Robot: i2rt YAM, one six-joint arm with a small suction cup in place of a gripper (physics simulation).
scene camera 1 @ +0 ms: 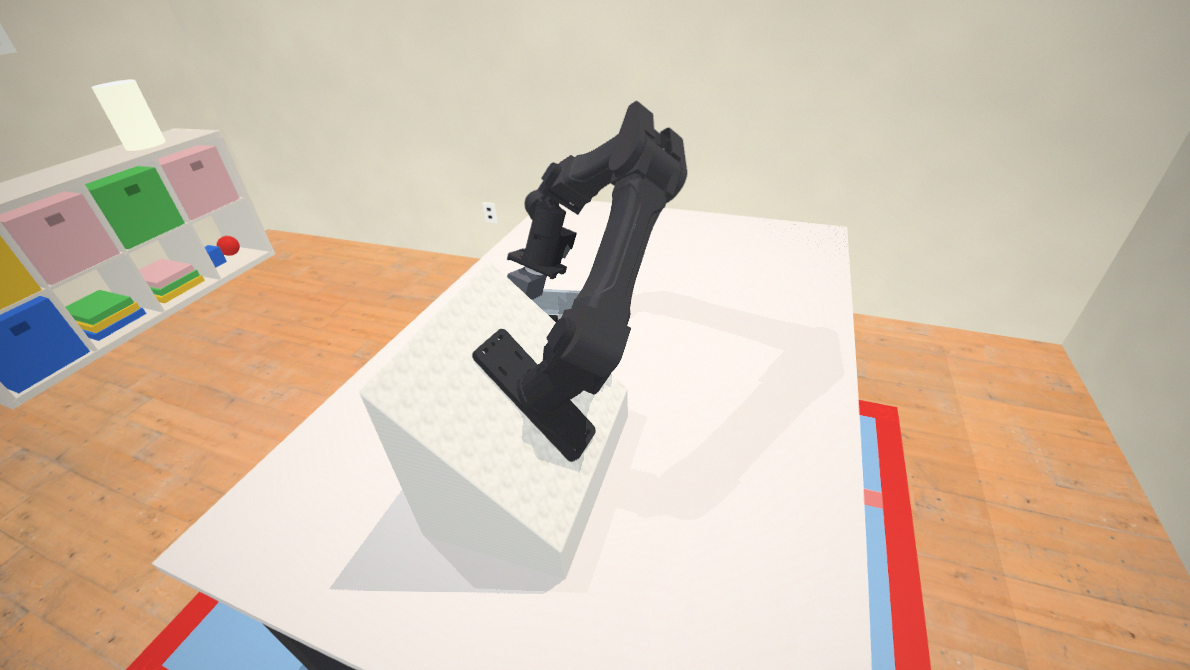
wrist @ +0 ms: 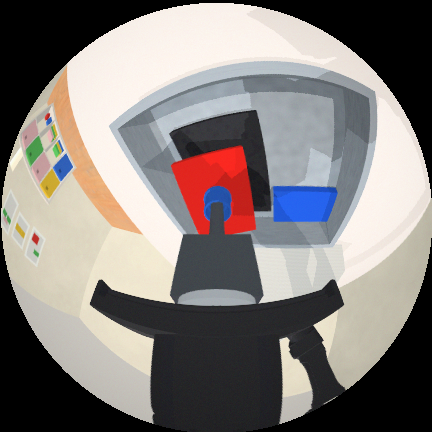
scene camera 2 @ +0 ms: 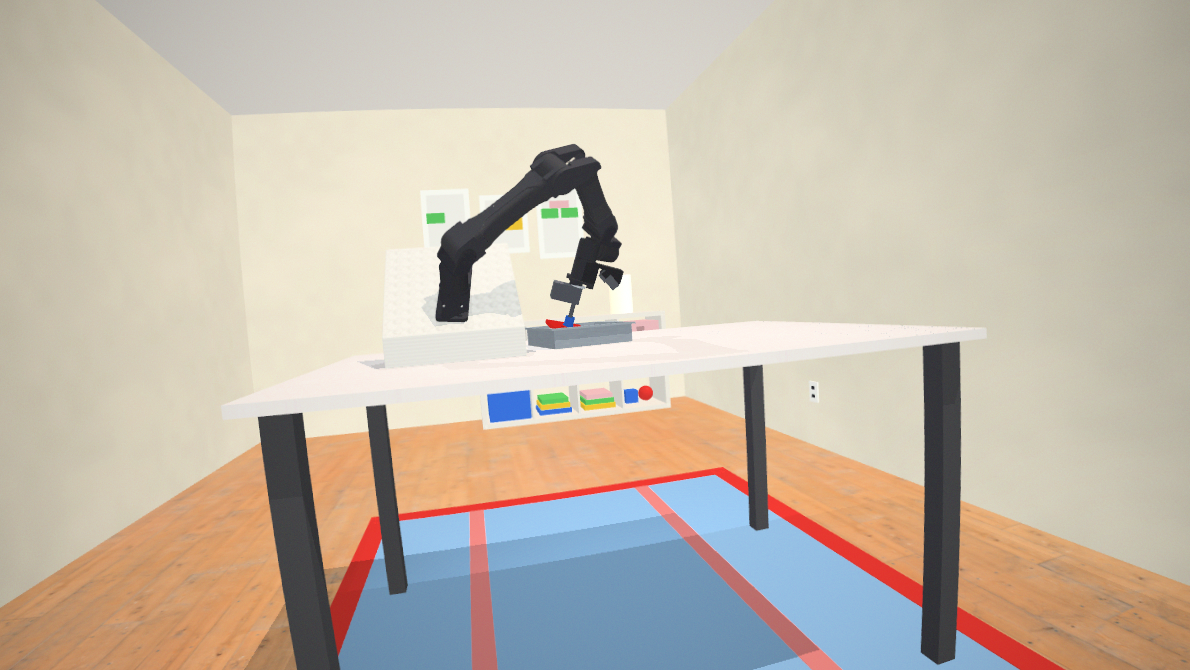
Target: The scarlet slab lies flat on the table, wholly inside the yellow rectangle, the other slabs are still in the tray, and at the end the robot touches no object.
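Seen in the pictures: hand, tool point: (wrist: 216, 193); arm's base, link origin: (scene camera 1: 534, 395) (scene camera 2: 454, 291).
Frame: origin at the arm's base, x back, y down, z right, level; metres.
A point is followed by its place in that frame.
Note:
The scarlet slab (scene camera 2: 555, 323) {x -0.243, y 0.098, z -0.192 m} (wrist: 235, 167) {x -0.309, y 0.121, z -0.182 m} hangs on my suction cup (scene camera 2: 568, 321) (wrist: 217, 200), at about the height of the tray's rim in scene camera 2, and looks slightly tilted there. The grey tray (scene camera 1: 559, 299) {x -0.398, y 0.124, z -0.178 m} (scene camera 2: 580, 336) {x -0.288, y 0.130, z -0.041 m} (wrist: 372, 115) stands on the table under the slab. In the wrist view a black slab (wrist: 257, 135) {x -0.338, y 0.141, z -0.164 m} lies in the tray, partly covered by the scarlet slab. A blue slab (wrist: 304, 205) {x -0.255, y 0.142, z -0.085 m} lies in the tray to the right. In scene camera 1 the cup and the slabs are hidden. The yellow rectangle does not show in any view.
The white studded block (scene camera 1: 449, 366) {x 0.063, y -0.080, z -0.076 m} (scene camera 2: 453, 345) {x 0.004, y 0.119, z 0.093 m} carries the arm's base and stands close beside the tray on the white table (scene camera 1: 732, 432) {x -0.178, y 0.155, z 0.251 m} (scene camera 2: 799, 341) {x -0.674, y 0.155, z 0.306 m}. A shelf unit (scene camera 1: 195, 137) stands by the wall, well away from the table.

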